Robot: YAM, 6 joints.
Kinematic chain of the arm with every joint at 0, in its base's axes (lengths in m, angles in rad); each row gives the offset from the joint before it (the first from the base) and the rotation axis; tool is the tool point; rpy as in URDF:
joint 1: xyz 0 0 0.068 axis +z
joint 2: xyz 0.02 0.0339 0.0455 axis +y
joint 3: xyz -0.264 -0.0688 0 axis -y
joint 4: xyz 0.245 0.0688 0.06 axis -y
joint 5: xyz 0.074 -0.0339 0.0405 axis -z
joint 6: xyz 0.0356 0 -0.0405 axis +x
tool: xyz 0 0 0 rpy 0 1.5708 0
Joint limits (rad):
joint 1: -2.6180..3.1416
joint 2: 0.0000..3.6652
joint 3: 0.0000..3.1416
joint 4: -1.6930..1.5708
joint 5: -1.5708..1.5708
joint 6: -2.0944..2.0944
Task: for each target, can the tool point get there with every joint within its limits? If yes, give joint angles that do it. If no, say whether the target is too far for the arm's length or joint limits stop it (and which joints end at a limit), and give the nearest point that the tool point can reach.
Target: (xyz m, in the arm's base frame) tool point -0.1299 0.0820 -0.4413
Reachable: no: joint limits stop it (at a limit: joint 2) | nearest point -0.1432 0.0904 -0.3715 | short by 0.072 m
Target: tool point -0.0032 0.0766 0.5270
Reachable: yes | joints -1.0655 0.4501 1.2541 0.4967 -1.2979 -0.8122
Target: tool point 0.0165 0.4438 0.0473
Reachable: yes | joints 1.4826 2.3290 1.2684 0.2516 -0.6894 1.3333
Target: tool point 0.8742 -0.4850 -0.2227
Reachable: no: too far | nearest point 0.5351 -0.2969 -0.0896 | short by 0.410 m
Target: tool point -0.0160 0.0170 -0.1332
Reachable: yes | joints -1.7640 3.3130 0.5454 0.1973 0.5616 0.6643
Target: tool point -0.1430 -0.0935 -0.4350
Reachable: no: joint limits stop it (at a limit: joint 2) | nearest point -0.1525 -0.0997 -0.3742 | short by 0.062 m
